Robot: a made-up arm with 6 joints.
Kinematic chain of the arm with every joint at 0, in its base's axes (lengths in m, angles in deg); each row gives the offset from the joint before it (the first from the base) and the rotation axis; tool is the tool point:
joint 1: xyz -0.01 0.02 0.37 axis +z
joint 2: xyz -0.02 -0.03 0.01 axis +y
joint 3: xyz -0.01 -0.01 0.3 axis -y
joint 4: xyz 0 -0.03 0.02 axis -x
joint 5: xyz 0.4 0 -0.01 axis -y
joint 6: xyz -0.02 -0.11 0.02 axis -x
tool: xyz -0.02 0 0
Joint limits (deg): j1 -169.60..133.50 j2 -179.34..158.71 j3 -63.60..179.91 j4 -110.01..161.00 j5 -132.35..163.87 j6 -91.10..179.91
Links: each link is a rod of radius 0.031 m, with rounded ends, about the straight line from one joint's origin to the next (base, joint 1, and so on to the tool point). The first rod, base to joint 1, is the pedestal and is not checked.
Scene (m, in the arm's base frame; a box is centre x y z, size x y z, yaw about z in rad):
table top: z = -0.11
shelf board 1: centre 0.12 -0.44 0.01 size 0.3 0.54 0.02 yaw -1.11
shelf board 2: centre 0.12 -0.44 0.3 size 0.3 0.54 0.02 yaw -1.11
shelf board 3: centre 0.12 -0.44 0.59 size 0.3 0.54 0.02 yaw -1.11
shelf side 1: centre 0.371 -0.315 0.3 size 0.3 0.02 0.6 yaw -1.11
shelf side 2: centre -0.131 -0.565 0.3 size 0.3 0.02 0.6 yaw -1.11
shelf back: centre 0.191 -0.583 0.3 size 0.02 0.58 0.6 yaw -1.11
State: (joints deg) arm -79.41 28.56 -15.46 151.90 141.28 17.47
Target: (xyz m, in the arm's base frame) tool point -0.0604 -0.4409 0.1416
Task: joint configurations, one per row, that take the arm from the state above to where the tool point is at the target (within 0.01 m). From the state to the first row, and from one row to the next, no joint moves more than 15 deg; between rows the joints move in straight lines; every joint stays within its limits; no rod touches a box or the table.
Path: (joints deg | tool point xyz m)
1: -85.41 18.09 -27.50 154.18 129.90 17.47 | 0.0304 -0.4119 0.4564
2: -91.41 7.62 -39.53 156.45 118.52 17.47 | -0.0100 -0.3467 0.4619
3: -97.40 -2.84 -51.56 158.73 107.14 17.47 | -0.0355 -0.2763 0.4568
4: -103.40 -13.31 -63.60 161.00 95.76 17.47 | -0.0460 -0.2050 0.4411
5: -105.58 0.03 -58.82 157.84 105.04 17.47 | -0.0708 -0.2410 0.4029
6: -107.76 13.37 -54.03 154.67 114.32 17.47 | -0.0958 -0.2678 0.3513
7: -109.93 26.71 -49.25 151.51 123.60 17.47 | -0.1187 -0.2820 0.2883
8: -112.11 40.05 -44.47 148.35 132.88 17.47 | -0.1369 -0.2814 0.2171
9: -114.28 53.38 -39.68 145.19 142.15 17.47 | -0.1478 -0.2649 0.1416
10: -104.82 58.55 -26.14 145.40 143.50 17.47 | -0.1179 -0.3575 0.1380
11: -95.36 63.72 -12.59 145.62 144.85 17.47 | -0.0604 -0.4409 0.1416

